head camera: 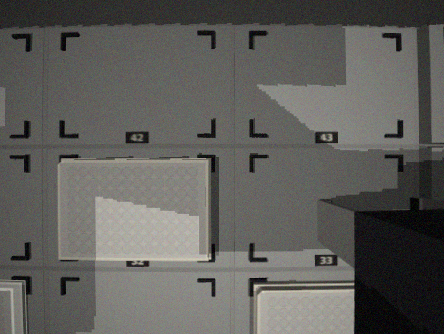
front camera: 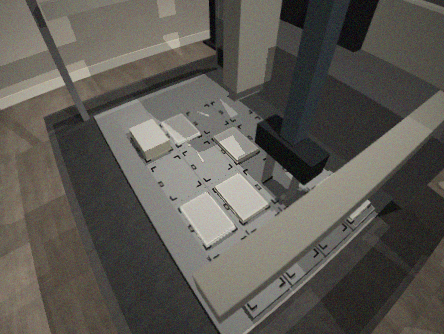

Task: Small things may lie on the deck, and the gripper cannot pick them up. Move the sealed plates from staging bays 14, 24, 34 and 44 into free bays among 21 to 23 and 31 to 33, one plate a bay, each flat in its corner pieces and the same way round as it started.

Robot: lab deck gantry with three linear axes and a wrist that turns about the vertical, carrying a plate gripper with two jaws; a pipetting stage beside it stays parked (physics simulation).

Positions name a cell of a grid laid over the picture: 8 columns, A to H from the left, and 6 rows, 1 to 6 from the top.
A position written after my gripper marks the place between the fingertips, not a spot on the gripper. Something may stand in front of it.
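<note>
There is a tall block (front camera: C3) that I can see, and a bay 33 (head camera: E4) as well. In the head camera view the tall block is out of frame. As for my gripper (head camera: G4), I see it also at (front camera: E4).
</note>
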